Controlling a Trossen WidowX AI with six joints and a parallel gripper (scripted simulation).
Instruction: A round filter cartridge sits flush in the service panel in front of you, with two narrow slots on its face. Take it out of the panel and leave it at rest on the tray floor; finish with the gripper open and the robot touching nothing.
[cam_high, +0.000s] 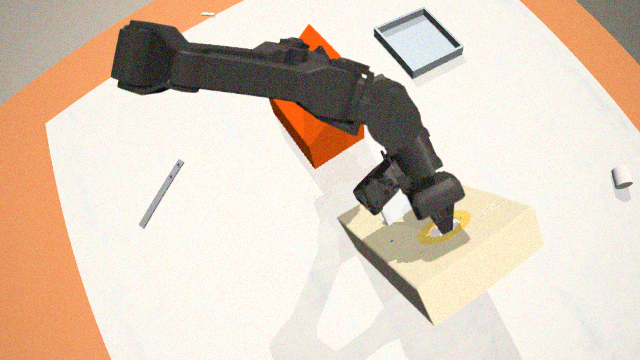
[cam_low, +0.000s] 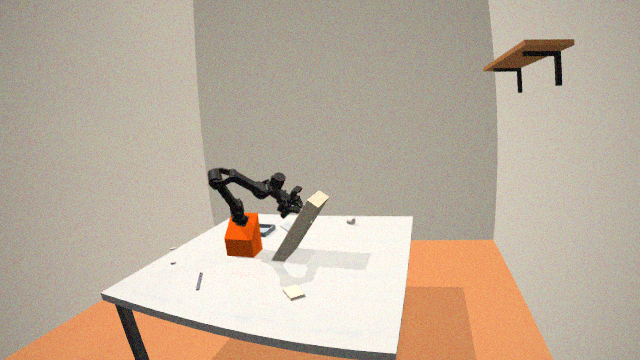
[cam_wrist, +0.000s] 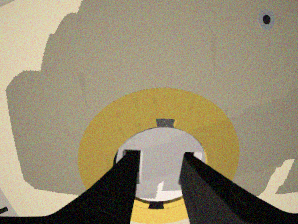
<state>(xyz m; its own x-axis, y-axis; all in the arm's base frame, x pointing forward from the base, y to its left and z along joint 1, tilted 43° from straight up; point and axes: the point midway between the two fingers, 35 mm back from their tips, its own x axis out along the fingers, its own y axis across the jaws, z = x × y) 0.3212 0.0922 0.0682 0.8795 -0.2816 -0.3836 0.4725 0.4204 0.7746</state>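
Right now my gripper tip is 1 cm short of the round filter cartridge and 1 cm above it. From my gripper tip the other things lie so: service panel (8 cm below, 4 cm behind); grey tray (44 cm behind, 26 cm to the left, 22 cm below).
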